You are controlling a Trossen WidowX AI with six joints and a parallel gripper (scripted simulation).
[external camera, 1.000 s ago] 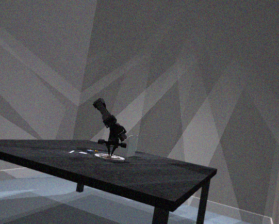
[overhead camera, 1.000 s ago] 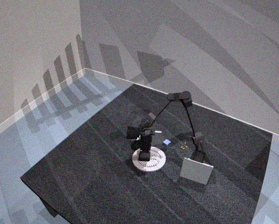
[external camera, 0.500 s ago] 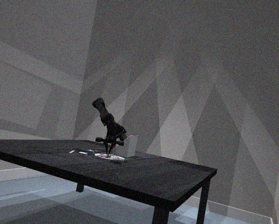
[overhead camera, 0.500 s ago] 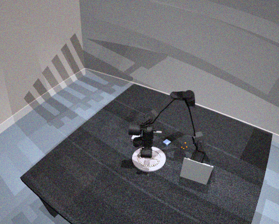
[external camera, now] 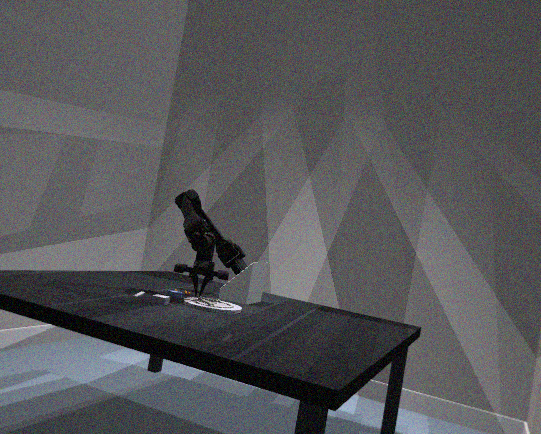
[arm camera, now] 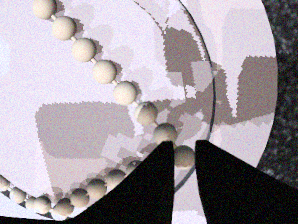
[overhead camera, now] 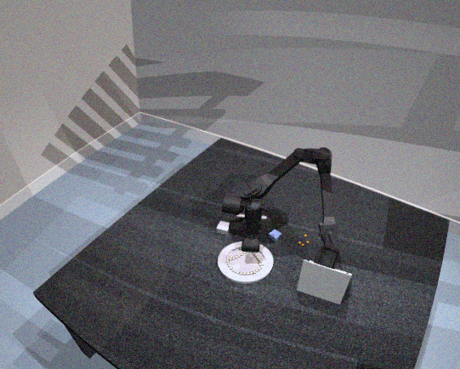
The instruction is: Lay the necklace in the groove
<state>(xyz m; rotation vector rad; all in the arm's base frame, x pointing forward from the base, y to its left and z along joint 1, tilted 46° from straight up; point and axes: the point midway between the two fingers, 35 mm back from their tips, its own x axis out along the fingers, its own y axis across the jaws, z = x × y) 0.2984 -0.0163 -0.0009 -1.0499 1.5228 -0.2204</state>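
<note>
Right now the round white bead board is 1 cm behind my gripper tip, 6 cm to the left of it and 2 cm below it. Also, from my gripper tip: small white block: 15 cm ahead, 4 cm to the right, 1 cm below; small blue cube: 4 cm behind, 12 cm to the right, 2 cm below; thin white stick: 10 cm ahead, 17 cm to the right, 2 cm below.
</note>
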